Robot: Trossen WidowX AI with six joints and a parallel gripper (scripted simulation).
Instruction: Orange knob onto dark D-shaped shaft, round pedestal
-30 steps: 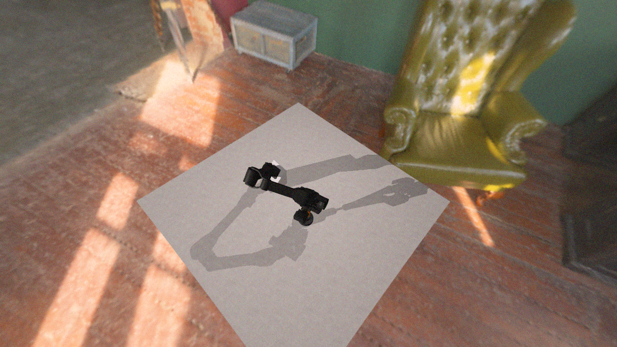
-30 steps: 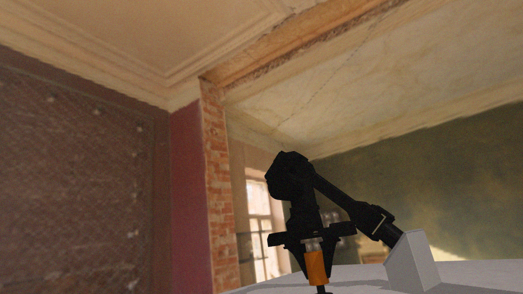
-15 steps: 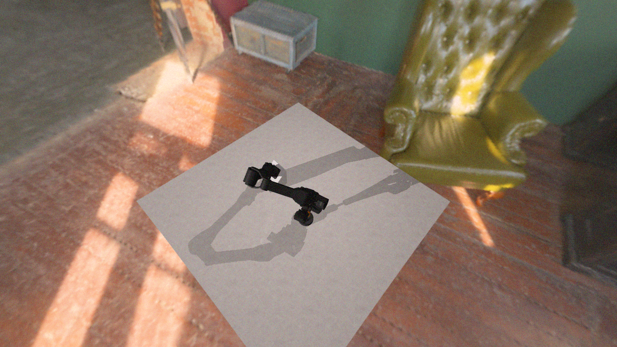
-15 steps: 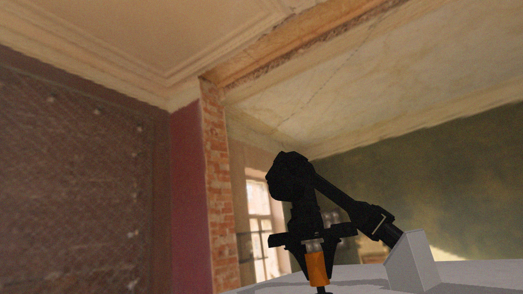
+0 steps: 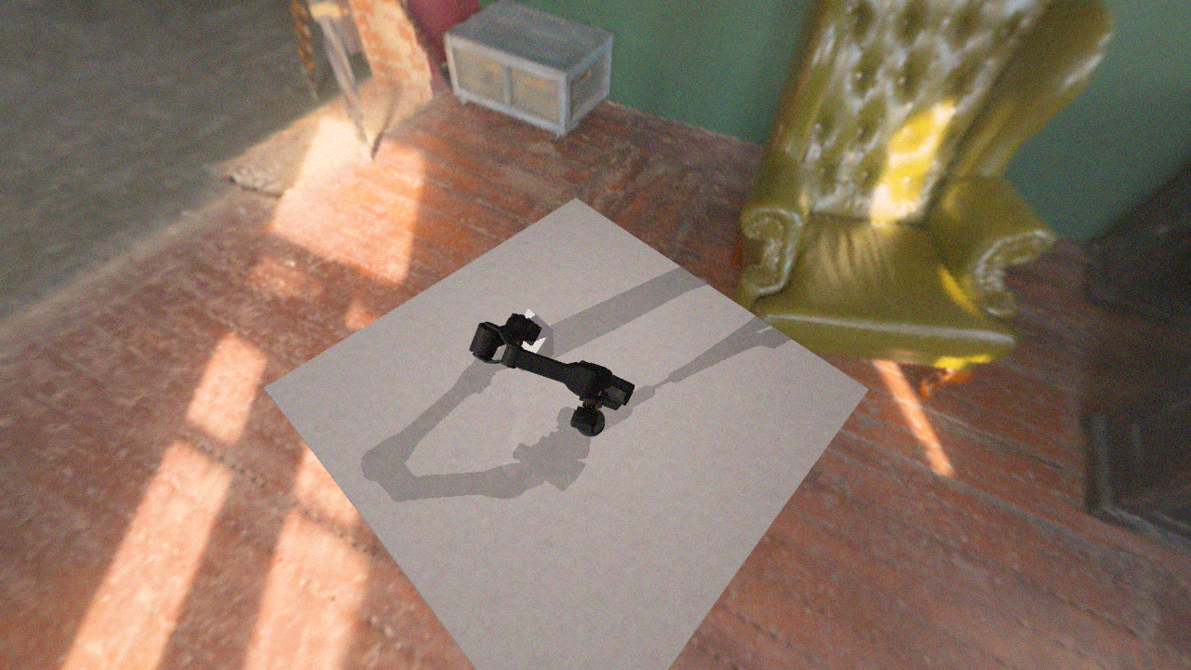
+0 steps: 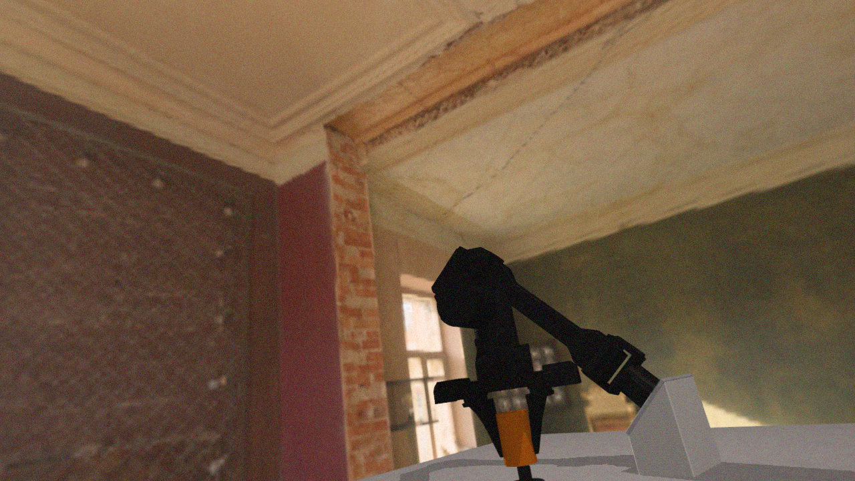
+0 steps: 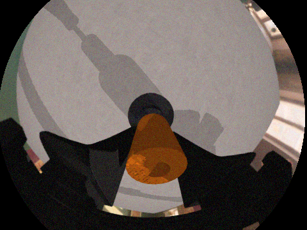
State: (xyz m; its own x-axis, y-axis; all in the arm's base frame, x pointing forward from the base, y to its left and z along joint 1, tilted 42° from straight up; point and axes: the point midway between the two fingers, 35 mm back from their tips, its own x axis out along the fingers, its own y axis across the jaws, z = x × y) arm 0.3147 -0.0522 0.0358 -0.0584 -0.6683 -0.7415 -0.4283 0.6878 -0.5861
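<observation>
My gripper tip is 2 cm below the orange knob. From my gripper tip the other things lie so: D-shaped shaft (4 cm below).
</observation>
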